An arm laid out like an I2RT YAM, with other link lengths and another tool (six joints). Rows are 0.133 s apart.
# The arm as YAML. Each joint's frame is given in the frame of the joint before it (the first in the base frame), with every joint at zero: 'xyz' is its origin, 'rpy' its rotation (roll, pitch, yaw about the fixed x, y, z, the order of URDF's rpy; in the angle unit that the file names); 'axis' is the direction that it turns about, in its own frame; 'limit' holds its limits. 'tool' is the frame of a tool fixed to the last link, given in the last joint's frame.
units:
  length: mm
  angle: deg
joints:
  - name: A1
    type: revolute
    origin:
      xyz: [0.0, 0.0, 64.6]
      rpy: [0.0, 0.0, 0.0]
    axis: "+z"
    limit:
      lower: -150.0
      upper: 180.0
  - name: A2
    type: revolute
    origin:
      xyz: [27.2, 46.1, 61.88]
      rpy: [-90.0, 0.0, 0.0]
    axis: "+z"
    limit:
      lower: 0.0
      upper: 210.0
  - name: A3
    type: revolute
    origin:
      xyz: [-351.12, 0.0, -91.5]
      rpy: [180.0, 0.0, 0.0]
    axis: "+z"
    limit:
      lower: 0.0
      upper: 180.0
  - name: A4
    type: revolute
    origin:
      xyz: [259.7, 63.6, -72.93]
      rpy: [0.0, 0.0, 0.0]
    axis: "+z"
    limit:
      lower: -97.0
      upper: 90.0
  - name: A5
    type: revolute
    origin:
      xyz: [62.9, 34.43, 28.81]
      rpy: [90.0, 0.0, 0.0]
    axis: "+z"
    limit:
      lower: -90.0
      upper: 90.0
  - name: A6
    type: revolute
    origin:
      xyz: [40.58, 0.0, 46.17]
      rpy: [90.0, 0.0, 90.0]
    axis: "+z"
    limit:
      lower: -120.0
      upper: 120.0
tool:
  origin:
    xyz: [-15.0, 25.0, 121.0]
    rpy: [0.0, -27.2, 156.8]
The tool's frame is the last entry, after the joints.
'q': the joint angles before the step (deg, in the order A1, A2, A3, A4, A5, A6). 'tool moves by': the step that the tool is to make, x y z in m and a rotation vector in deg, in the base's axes. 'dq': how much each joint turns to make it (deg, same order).
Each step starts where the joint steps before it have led.
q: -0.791 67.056 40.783 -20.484 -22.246 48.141
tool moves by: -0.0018 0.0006 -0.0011 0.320 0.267 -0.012
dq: 0.005 -0.182 -0.316 -0.043 -0.219 0.247
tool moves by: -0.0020 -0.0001 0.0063 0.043 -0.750 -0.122
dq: -0.009 -1.030 0.518 -0.750 0.039 0.128
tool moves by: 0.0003 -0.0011 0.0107 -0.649 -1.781 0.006
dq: 0.004 -1.118 1.185 -0.693 0.442 -0.476
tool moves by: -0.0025 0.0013 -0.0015 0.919 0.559 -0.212
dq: 0.002 -0.259 -0.500 -0.004 -0.488 0.863
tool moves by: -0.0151 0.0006 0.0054 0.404 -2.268 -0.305
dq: 0.057 -4.297 -1.809 0.008 -0.036 0.611
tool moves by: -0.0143 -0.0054 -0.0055 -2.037 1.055 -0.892
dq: -0.200 -2.539 -0.744 -3.227 1.905 -1.107
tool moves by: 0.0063 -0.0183 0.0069 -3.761 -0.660 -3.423
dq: -2.141 0.000 2.271 -2.100 3.506 -1.922
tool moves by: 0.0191 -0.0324 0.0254 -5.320 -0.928 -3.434
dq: -5.478 2.911 7.233 -4.348 2.104 -5.382
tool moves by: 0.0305 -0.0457 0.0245 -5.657 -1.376 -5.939
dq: -5.898 4.948 7.316 -0.791 3.612 -3.938
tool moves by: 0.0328 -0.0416 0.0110 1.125 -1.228 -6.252
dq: -5.848 6.046 4.674 2.487 -0.649 1.376
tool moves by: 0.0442 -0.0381 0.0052 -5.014 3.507 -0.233
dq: -1.720 10.061 10.296 -2.708 2.885 -5.497
